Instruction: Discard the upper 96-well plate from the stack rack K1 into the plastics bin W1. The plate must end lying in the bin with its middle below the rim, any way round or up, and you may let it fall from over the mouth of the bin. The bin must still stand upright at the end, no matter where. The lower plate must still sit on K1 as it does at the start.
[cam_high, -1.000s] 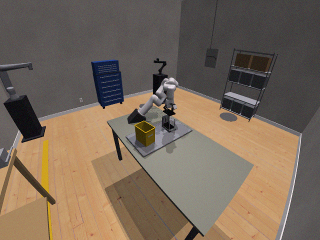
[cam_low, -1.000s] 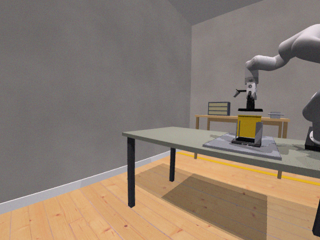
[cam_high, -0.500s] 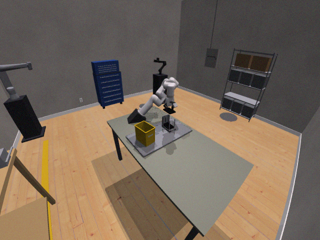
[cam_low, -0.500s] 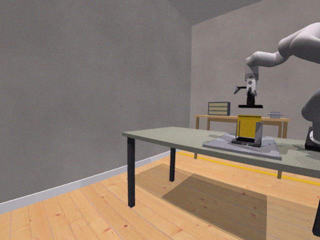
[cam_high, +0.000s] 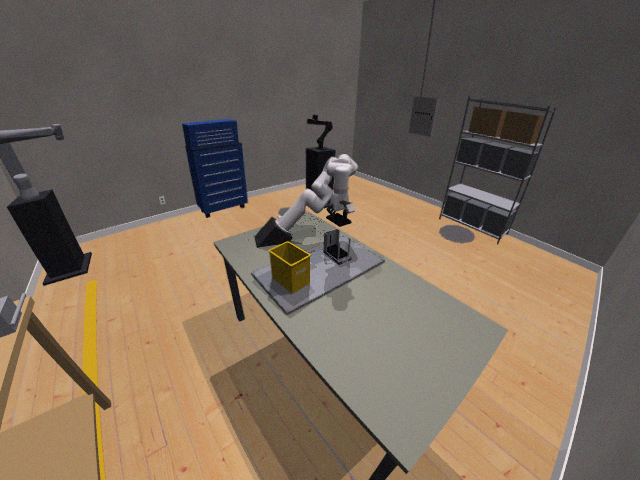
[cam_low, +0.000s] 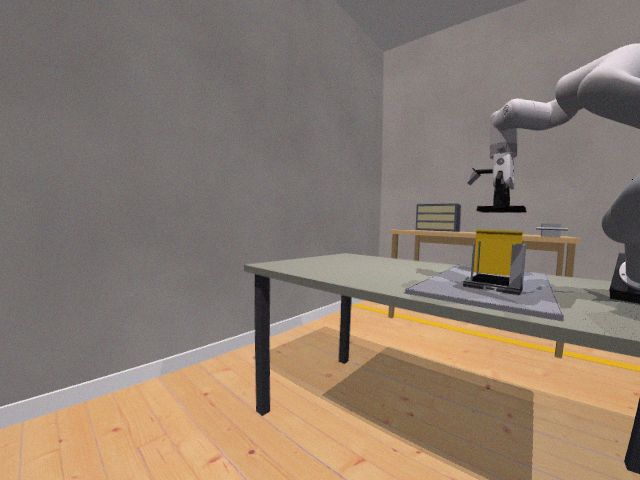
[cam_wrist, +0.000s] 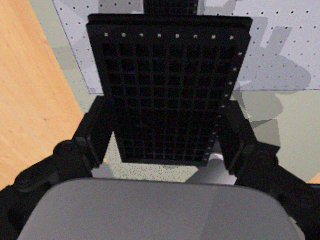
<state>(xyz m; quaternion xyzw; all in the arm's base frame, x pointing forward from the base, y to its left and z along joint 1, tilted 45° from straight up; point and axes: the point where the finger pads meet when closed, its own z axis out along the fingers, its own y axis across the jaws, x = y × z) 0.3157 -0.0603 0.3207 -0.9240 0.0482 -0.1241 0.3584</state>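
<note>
My hand is 35 cm to the left of the yellow plastics bin W1, 17 cm above it and 6 cm short of it.
</note>
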